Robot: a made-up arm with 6 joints. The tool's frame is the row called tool. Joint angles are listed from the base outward. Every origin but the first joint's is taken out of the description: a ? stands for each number. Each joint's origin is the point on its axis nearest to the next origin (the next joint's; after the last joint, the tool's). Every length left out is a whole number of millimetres.
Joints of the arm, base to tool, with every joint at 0 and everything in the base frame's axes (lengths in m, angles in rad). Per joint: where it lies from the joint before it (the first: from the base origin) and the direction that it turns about. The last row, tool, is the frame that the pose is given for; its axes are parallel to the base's.
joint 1: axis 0 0 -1 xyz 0.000 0.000 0.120
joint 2: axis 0 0 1 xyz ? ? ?
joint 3: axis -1 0 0 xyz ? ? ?
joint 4: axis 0 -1 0 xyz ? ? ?
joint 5: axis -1 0 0 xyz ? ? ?
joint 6: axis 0 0 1 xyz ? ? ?
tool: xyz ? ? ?
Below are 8 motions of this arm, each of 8 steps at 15 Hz.
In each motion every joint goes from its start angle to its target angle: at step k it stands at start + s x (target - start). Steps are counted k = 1, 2, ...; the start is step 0. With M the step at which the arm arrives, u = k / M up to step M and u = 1 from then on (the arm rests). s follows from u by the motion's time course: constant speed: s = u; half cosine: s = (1 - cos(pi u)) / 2; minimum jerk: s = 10 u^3 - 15 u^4 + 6 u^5.
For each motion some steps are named. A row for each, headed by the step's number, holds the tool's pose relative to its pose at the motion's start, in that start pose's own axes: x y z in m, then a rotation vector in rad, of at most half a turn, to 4 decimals.
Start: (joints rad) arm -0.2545 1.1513 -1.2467 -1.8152 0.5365 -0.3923
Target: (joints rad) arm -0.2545 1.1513 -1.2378 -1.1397 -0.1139 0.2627
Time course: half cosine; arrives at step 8
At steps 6, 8:
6: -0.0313 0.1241 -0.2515 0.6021 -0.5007 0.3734
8: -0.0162 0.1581 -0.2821 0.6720 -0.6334 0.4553

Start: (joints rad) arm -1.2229 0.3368 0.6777 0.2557 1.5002 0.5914
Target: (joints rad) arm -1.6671 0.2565 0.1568 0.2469 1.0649 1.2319
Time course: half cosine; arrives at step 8
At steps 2, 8:
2: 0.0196 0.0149 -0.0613 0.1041 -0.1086 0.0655
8: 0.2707 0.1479 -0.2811 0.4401 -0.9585 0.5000

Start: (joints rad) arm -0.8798 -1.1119 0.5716 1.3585 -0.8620 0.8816
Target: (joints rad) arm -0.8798 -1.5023 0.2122 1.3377 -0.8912 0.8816
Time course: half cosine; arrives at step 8
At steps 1, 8:
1: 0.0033 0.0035 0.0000 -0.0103 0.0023 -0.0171
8: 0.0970 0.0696 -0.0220 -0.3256 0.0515 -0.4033

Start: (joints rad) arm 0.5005 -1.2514 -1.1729 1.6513 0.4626 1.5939
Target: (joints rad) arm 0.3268 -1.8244 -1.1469 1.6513 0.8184 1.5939
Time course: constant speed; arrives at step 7
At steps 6, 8:
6: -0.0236 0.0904 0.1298 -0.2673 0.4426 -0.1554
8: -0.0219 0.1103 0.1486 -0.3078 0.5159 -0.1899

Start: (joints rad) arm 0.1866 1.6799 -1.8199 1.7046 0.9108 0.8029
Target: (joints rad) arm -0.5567 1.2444 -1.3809 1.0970 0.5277 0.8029
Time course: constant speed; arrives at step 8
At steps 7, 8:
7: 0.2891 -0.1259 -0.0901 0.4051 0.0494 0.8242
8: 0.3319 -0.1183 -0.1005 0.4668 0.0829 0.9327

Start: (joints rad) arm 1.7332 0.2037 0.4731 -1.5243 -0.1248 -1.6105
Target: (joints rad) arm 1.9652 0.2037 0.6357 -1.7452 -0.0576 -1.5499
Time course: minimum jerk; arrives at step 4
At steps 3, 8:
3: 0.0176 0.0921 0.1000 -0.2922 0.1225 -0.1104
8: 0.0226 0.1045 0.1101 -0.3277 0.1387 -0.1199

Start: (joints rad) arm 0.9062 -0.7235 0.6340 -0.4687 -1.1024 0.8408
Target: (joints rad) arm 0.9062 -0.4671 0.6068 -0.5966 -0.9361 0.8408
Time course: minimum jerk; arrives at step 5
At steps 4, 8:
4: 0.0106 -0.0338 0.0648 -0.0472 0.2708 0.1125
8: 0.0121 -0.0358 0.0687 -0.0511 0.2875 0.1200

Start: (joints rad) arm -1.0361 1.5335 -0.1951 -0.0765 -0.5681 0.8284
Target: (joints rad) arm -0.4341 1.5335 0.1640 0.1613 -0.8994 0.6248
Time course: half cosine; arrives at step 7
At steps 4, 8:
4: -0.0379 0.1410 -0.1049 -0.2654 -0.2524 -0.3035
8: -0.0295 0.2019 -0.1875 -0.4212 -0.3916 -0.4764

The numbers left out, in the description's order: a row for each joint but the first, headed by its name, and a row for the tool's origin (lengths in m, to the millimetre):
joint 2: 0.074 0.120 0.000
joint 3: -0.001 -0.144 0.000
joint 4: 0.000 -0.001 0.029
joint 5: -0.200 0.000 0.325
joint 6: 0.000 -0.040 -0.133
tool: -0.118 -0.151 0.000

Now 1 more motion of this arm.
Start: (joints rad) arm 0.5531 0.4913 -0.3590 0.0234 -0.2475 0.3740
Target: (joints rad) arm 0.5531 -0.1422 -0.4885 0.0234 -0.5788 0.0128
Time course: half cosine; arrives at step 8
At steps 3, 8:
3: -0.0535 0.0908 -0.0595 0.0923 -0.1601 -0.2645
8: -0.0602 0.3111 -0.2005 0.3383 -0.5597 -0.7788

